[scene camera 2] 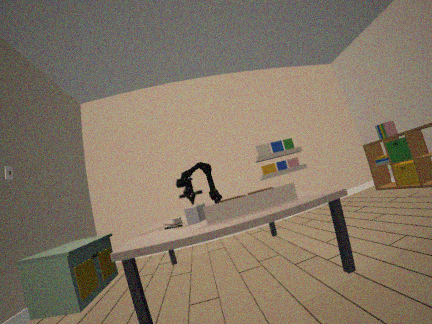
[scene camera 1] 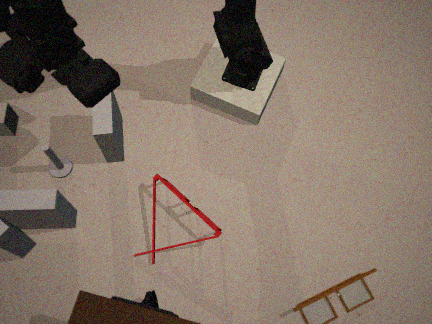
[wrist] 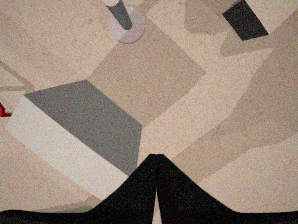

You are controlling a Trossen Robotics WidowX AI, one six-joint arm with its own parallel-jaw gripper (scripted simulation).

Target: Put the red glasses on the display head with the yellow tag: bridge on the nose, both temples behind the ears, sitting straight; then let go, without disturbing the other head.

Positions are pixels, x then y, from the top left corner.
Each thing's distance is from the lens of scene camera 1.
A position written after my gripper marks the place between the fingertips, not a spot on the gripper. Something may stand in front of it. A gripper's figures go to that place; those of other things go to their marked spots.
my gripper [scene camera 1: 76, 85]: 0.71 m
grey block [scene camera 1: 107, 120]: 0.68 m
